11 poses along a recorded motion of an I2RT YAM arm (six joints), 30 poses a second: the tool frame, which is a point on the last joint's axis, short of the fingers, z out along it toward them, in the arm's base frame.
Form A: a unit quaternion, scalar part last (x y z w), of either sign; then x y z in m.
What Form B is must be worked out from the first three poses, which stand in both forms.
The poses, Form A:
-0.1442, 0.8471, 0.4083, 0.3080, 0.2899, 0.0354, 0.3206
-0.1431, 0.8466, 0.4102, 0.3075, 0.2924, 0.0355, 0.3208
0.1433, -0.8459, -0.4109, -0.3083, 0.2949, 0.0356, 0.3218
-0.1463, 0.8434, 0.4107, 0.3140, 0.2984, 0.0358, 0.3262
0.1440, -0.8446, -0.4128, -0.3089, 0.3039, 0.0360, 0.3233
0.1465, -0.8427, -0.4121, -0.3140, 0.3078, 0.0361, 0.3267
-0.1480, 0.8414, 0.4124, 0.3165, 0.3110, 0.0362, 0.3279
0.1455, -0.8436, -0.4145, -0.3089, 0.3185, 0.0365, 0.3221
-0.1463, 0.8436, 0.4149, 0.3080, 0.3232, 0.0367, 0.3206
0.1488, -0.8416, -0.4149, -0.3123, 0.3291, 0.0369, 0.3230
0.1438, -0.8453, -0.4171, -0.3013, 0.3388, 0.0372, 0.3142
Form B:
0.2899, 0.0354, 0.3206, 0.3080, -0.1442, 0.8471, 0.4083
0.2924, 0.0355, 0.3208, 0.3075, -0.1431, 0.8466, 0.4102
0.2949, 0.0356, 0.3218, 0.3083, -0.1433, 0.8459, 0.4109
0.2984, 0.0358, 0.3262, 0.3140, -0.1463, 0.8434, 0.4107
0.3039, 0.0360, 0.3233, 0.3089, -0.1440, 0.8446, 0.4128
0.3078, 0.0361, 0.3267, 0.3140, -0.1465, 0.8427, 0.4121
0.3110, 0.0362, 0.3279, 0.3165, -0.1480, 0.8414, 0.4124
0.3185, 0.0365, 0.3221, 0.3089, -0.1455, 0.8436, 0.4145
0.3232, 0.0367, 0.3206, 0.3080, -0.1463, 0.8436, 0.4149
0.3291, 0.0369, 0.3230, 0.3123, -0.1488, 0.8416, 0.4149
0.3388, 0.0372, 0.3142, 0.3013, -0.1438, 0.8453, 0.4171

